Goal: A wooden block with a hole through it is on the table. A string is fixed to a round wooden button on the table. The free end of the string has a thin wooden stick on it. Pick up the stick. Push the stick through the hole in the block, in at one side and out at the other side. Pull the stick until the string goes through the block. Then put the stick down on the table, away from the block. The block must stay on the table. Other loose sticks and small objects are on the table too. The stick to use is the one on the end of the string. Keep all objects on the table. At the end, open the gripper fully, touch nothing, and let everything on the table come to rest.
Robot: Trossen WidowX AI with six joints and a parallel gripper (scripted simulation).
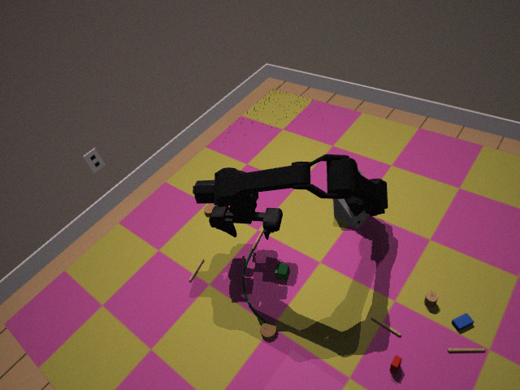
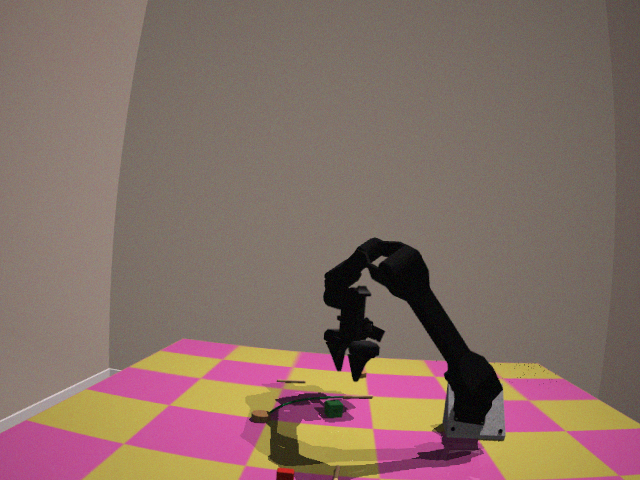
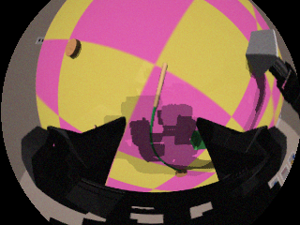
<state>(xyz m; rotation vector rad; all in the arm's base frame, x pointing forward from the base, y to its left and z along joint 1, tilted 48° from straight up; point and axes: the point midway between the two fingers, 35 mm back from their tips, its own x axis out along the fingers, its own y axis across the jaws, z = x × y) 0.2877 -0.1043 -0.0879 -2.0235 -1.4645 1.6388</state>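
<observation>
My gripper tip is now 60 mm above the thin wooden stick, 20 mm past it and 10 mm to the left of it. Also, from my gripper tip: round wooden button 210 mm to the left, 140 mm ahead, 50 mm below; red block 470 mm to the left, 40 mm below, 10 mm ahead; green block 120 mm to the left, 40 mm below, 10 mm ahead.
</observation>
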